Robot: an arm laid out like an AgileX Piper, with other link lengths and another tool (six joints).
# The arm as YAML. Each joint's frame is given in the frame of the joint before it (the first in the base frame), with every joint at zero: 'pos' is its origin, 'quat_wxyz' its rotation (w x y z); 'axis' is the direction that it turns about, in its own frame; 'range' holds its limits. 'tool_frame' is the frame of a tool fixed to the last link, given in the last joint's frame.
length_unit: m
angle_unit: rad
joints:
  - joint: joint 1
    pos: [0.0, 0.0, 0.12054]
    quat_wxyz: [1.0, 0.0, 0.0, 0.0]
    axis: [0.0, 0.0, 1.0]
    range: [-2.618, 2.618]
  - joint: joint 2
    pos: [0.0, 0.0, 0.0]
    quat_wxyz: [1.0, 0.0, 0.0, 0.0]
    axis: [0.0, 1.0, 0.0]
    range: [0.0, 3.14]
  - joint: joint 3
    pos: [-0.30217, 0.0, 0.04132]
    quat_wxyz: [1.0, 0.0, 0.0, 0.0]
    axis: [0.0, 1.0, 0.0]
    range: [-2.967, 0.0]
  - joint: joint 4
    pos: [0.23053, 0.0, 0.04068]
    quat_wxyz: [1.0, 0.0, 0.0, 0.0]
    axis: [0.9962, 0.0, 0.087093]
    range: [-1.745, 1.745]
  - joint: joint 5
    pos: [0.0, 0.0, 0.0]
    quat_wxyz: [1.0, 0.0, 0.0, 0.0]
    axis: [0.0, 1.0, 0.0]
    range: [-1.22, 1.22]
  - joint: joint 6
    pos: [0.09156, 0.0, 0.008]
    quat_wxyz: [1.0, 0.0, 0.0, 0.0]
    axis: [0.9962, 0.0, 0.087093]
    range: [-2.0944, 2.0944]
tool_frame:
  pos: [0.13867, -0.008, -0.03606]
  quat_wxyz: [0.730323, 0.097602, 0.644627, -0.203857]
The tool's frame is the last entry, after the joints.
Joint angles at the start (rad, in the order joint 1, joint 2, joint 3, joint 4, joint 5, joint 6): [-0.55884, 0.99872, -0.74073, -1.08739, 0.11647, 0.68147]
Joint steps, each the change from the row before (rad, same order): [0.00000, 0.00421, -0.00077, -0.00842, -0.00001, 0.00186]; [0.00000, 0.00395, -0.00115, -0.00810, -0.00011, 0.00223]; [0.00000, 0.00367, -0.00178, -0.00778, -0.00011, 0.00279]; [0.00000, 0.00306, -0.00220, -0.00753, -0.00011, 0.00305]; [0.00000, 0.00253, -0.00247, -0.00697, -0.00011, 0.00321]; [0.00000, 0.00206, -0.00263, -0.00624, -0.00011, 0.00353]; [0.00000, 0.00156, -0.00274, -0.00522, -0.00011, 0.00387]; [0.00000, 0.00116, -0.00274, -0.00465, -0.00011, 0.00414]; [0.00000, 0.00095, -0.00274, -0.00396, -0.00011, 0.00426]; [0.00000, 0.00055, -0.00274, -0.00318, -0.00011, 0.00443]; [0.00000, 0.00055, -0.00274, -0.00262, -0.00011, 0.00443]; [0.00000, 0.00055, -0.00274, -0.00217, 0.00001, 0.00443]
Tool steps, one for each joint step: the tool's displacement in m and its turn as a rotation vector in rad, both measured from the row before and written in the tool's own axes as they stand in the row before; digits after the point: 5 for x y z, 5 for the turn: [0.00049, 0.00041, 0.00092, -0.00102, -0.00066, -0.00723]; [0.00027, 0.00032, 0.00090, -0.00077, -0.00090, -0.00629]; [-0.00002, 0.00016, 0.00091, -0.00032, -0.00118, -0.00510]; [-0.00031, -0.00006, 0.00086, 0.00022, -0.00169, -0.00419]; [-0.00051, -0.00021, 0.00079, 0.00061, -0.00194, -0.00321]; [-0.00066, -0.00031, 0.00072, 0.00089, -0.00191, -0.00200]; [-0.00079, -0.00038, 0.00062, 0.00113, -0.00173, -0.00052]; [-0.00087, -0.00044, 0.00054, 0.00130, -0.00164, 0.00040]; [-0.00090, -0.00044, 0.00049, 0.00135, -0.00142, 0.00121]; [-0.00097, -0.00049, 0.00040, 0.00150, -0.00127, 0.00222]; [-0.00097, -0.00045, 0.00038, 0.00144, -0.00102, 0.00272]; [-0.00094, -0.00043, 0.00037, 0.00145, -0.00072, 0.00307]
